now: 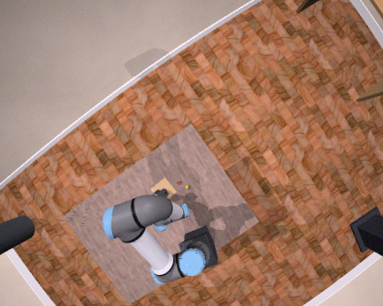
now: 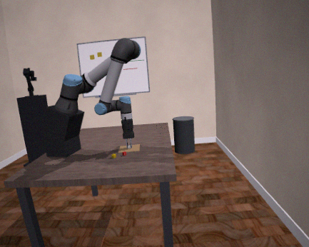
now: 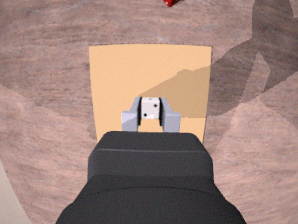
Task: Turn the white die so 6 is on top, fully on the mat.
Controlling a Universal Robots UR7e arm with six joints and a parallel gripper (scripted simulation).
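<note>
Right now the white die is 10 mm below my hand. Round my hand: yellow die 170 mm to the right, 60 mm behind, 10 mm below; red die 130 mm to the right, 10 mm below; tan mat 20 mm below.
</note>
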